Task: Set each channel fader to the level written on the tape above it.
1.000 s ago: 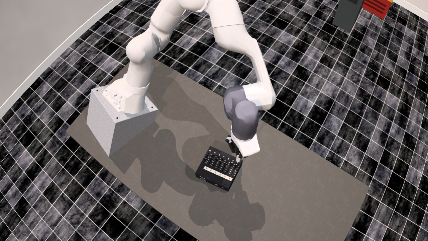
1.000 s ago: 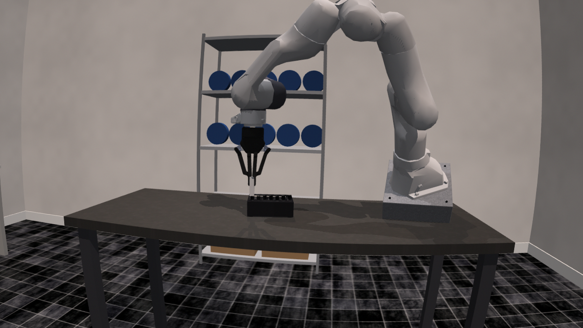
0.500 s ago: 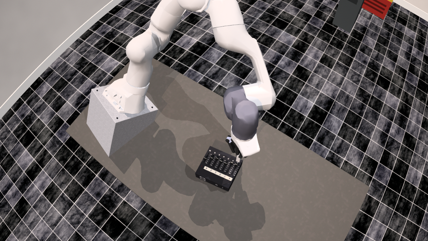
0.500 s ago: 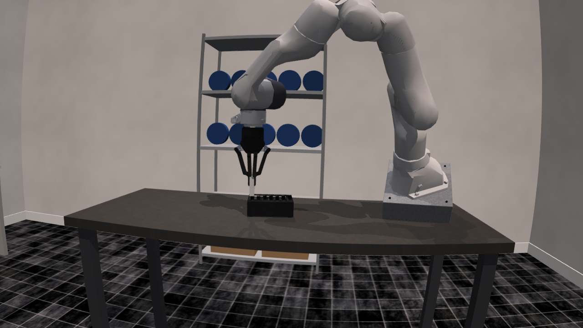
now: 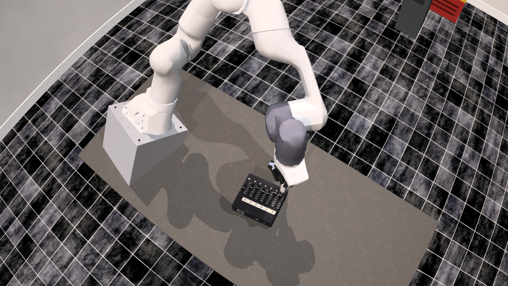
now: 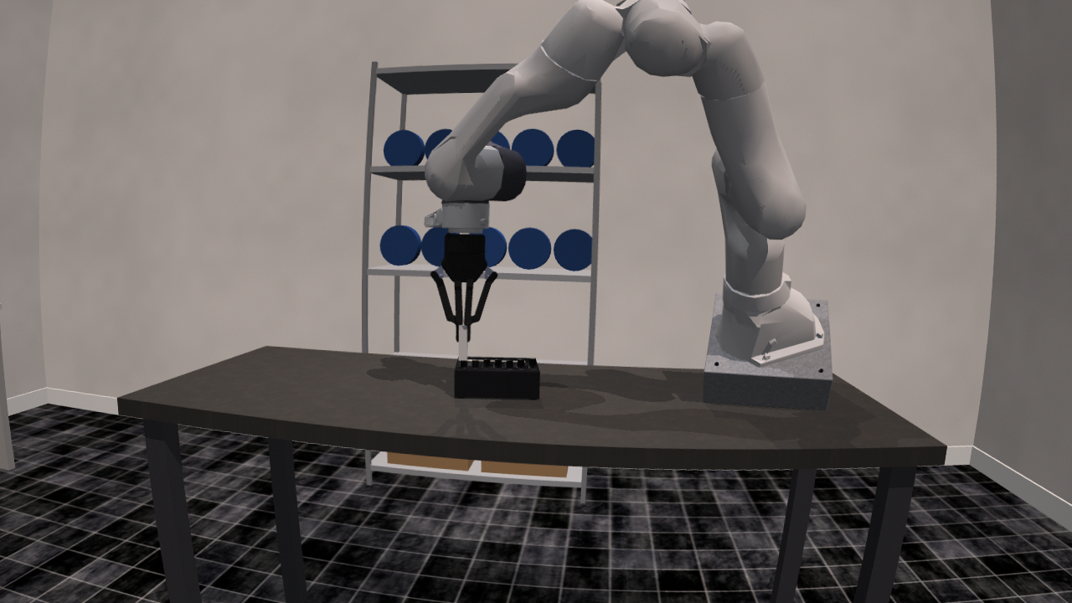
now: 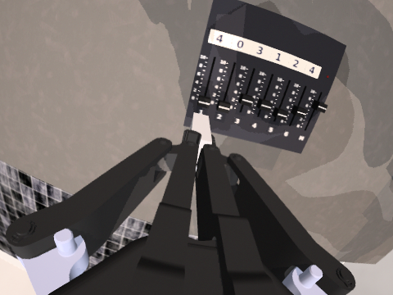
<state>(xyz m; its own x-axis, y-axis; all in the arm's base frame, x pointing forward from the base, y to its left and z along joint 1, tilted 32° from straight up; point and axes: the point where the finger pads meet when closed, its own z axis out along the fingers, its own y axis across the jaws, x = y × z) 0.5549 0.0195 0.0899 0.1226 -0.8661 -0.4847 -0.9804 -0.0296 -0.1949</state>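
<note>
My hand is 13 cm past the master fader, 7 cm to the left of it and 4 cm above it.
</note>
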